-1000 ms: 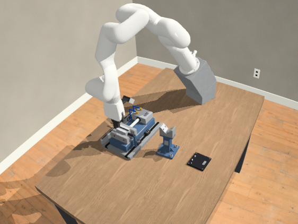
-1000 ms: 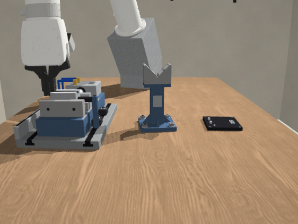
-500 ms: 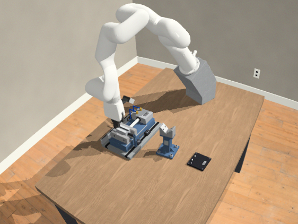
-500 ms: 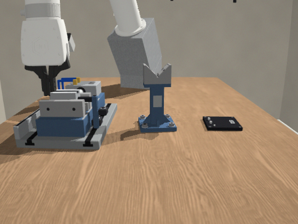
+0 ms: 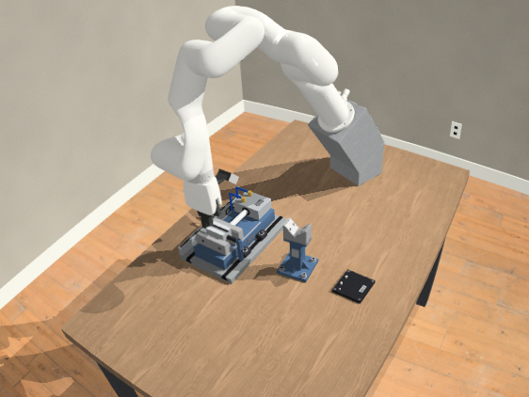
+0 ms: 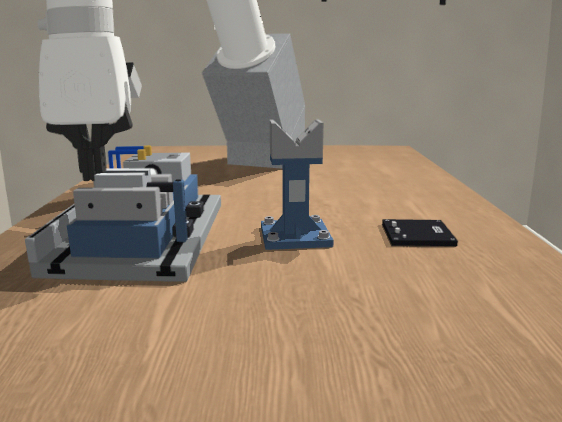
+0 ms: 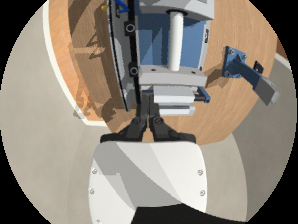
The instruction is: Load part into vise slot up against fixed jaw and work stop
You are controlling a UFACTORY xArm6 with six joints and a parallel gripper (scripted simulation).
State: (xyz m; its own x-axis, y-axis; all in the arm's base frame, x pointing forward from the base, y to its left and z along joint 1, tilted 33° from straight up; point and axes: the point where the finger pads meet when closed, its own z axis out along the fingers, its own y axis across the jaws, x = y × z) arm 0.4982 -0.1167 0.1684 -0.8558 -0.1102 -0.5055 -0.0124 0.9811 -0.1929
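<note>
Right now my hand is 4 cm to the right of the part and 2 cm above it. Round my hand: fixed jaw (4 cm to the left, 4 cm below, 3 cm ahead); then black stop rod (8 cm to the left, 3 cm below); then moving jaw (4 cm to the left, 4 cm below, 4 cm behind).
</note>
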